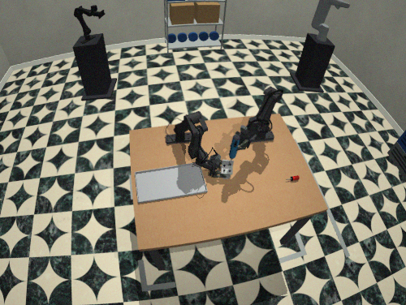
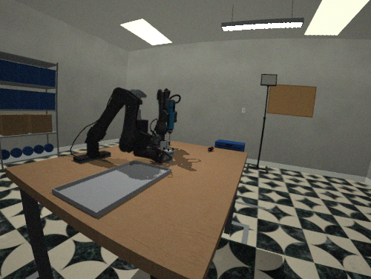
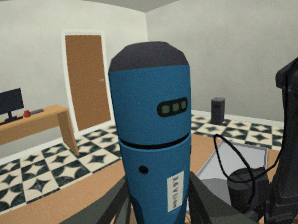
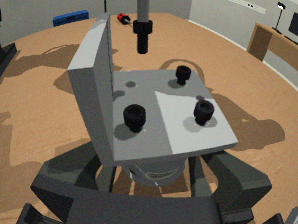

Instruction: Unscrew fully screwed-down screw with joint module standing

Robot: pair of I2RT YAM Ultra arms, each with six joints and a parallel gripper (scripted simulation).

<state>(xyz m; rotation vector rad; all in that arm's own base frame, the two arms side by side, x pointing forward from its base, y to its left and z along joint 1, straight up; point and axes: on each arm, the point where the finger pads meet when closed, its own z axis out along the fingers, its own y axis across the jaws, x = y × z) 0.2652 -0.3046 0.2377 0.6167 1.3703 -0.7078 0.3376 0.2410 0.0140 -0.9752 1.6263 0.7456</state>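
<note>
Now: right hand 5 cm below the grey l-shaped bracket. The rest, counted from my right hand: red-handled screwdriver: 45 cm to the left, 6 cm ahead, 1 cm below; screw: 8 cm above, 2 cm to the left, 1 cm behind; grey tray: 35 cm to the right, 4 cm ahead, 2 cm below.
</note>
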